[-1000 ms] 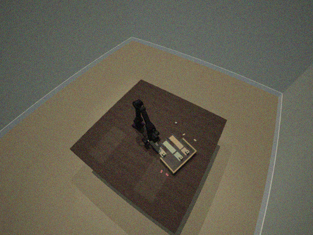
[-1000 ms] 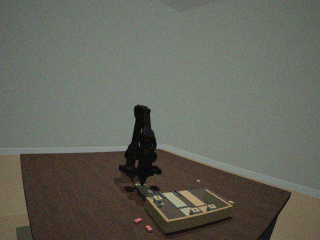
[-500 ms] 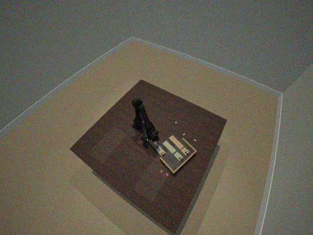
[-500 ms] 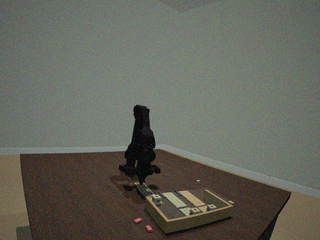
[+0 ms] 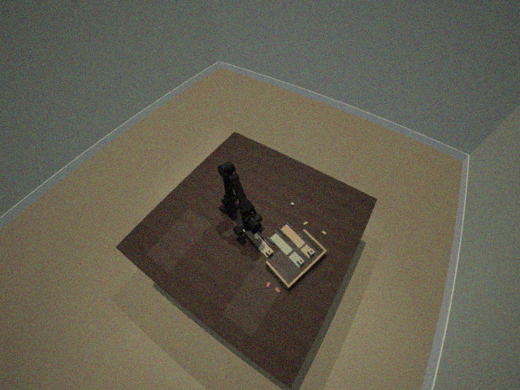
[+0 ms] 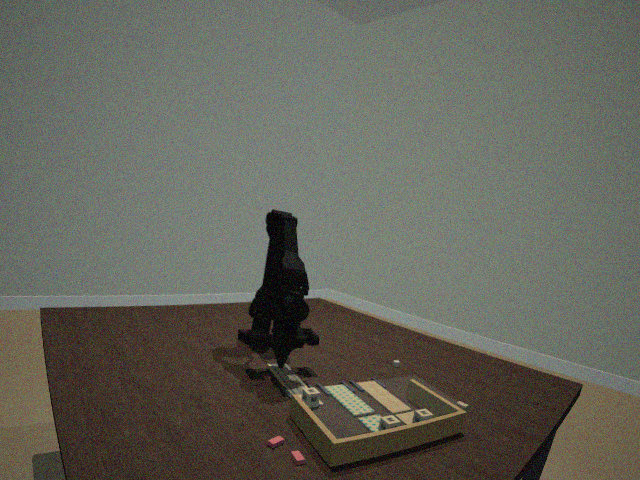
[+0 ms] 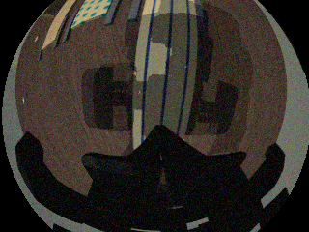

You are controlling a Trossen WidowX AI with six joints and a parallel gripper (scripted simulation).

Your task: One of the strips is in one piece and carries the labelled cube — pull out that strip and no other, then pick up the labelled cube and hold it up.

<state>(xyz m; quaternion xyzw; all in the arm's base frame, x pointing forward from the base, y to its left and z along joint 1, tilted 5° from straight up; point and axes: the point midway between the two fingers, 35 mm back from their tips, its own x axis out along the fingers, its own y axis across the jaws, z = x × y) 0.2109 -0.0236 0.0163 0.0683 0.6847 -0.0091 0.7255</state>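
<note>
Now: the teal-dotted strip 21 cm ahead of my gripper tip and 8 cm to the left of it.
</note>
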